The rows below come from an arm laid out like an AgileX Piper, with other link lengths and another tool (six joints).
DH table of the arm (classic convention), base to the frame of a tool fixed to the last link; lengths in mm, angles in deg. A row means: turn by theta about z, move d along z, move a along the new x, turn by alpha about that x. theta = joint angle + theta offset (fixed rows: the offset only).
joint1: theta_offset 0, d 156.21, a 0, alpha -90
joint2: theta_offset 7.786, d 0, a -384.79, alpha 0
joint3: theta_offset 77.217, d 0, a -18.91, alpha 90
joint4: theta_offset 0, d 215.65, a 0, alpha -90
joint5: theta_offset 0, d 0, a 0, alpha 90
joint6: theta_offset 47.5, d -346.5, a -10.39, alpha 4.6
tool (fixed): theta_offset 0, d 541.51, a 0, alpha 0
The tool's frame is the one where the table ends.
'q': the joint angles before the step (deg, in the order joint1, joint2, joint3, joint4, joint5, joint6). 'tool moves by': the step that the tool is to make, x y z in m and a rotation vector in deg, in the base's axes. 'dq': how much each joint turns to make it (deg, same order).
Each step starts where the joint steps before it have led.
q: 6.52, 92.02, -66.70, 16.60, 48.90, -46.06
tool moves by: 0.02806, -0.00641, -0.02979, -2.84, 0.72, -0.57
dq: 0.00, 5.69, 0.00, -2.60, -4.91, 0.43
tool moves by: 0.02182, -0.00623, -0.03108, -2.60, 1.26, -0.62
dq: -0.01, 5.38, 0.00, -2.77, -4.12, 1.25
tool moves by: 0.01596, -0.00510, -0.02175, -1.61, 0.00, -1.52
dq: 0.01, 3.75, 0.00, -2.43, -3.89, 2.44
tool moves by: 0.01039, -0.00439, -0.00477, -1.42, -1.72, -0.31
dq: 0.00, 1.21, 0.01, -2.30, -2.90, 1.43
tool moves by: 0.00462, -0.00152, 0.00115, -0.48, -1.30, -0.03
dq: 0.00, 0.13, 0.00, -0.88, -1.40, 0.46
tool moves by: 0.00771, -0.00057, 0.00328, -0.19, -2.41, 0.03
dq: -0.01, 0.04, 0.00, -0.42, -2.42, 0.04
